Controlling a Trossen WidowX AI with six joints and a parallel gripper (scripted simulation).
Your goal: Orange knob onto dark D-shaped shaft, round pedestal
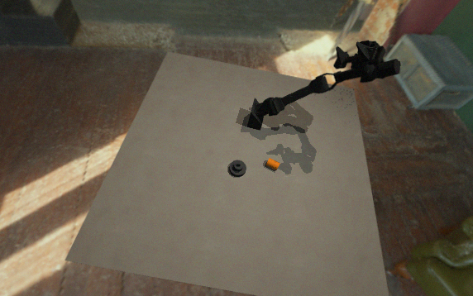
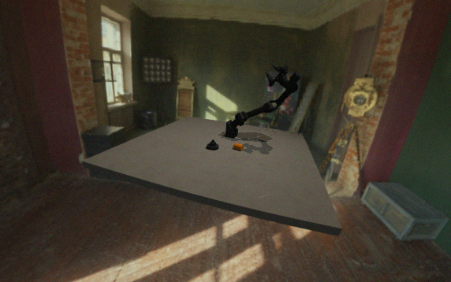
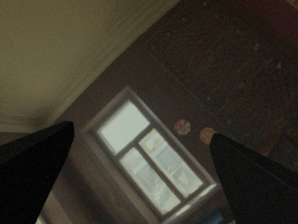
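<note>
The orange knob lies 23 cm ahead of my gripper tip, 13 cm to the right of it and 55 cm below it. From my gripper tip the other things lie so: round dark pedestal: 28 cm ahead, 31 cm to the right, 54 cm below.
</note>
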